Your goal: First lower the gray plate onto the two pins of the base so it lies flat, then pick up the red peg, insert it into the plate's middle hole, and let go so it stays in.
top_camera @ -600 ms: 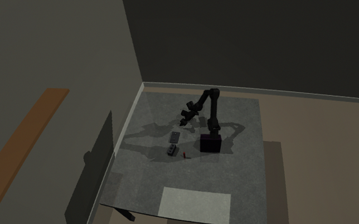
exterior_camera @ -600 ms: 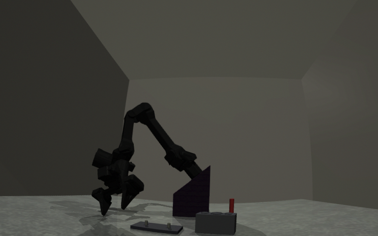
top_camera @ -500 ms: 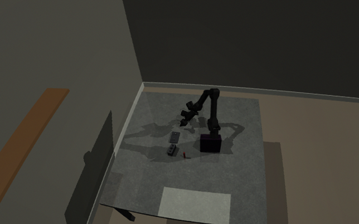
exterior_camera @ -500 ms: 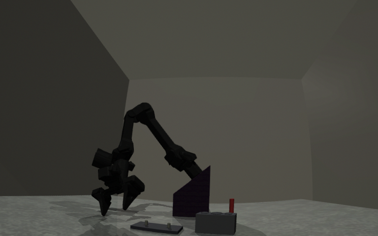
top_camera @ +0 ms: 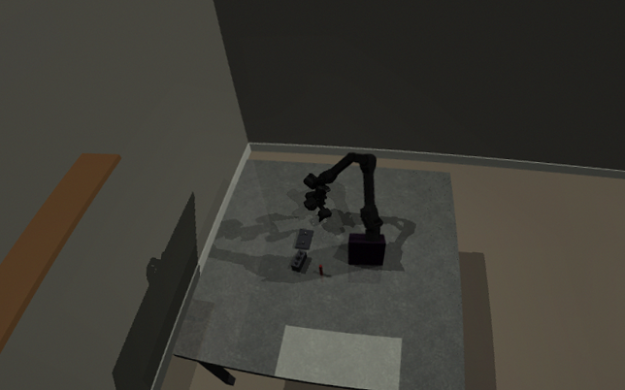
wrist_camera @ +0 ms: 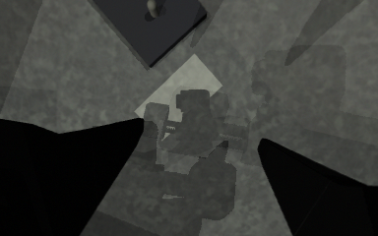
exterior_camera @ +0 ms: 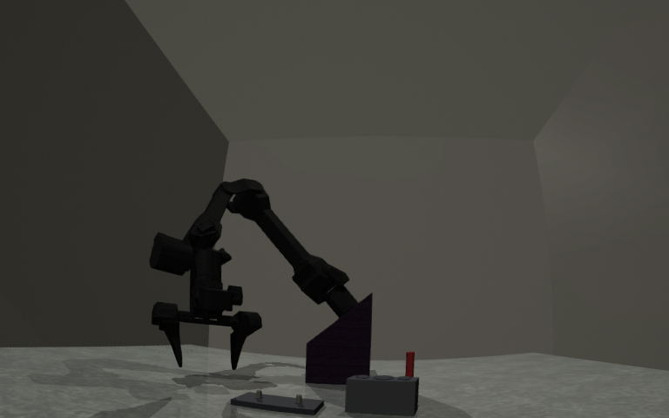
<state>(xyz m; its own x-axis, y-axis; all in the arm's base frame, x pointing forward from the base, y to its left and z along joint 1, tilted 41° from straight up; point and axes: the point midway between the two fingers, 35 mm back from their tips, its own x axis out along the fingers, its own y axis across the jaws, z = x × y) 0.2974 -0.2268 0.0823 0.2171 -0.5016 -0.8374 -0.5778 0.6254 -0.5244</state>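
My gripper tip is 5 cm short of the gray plate and 28 cm to the right of it. Round my gripper tip: red peg (6 cm behind, 33 cm to the left); dark base (5 cm ahead, 13 cm to the left, 3 cm below).
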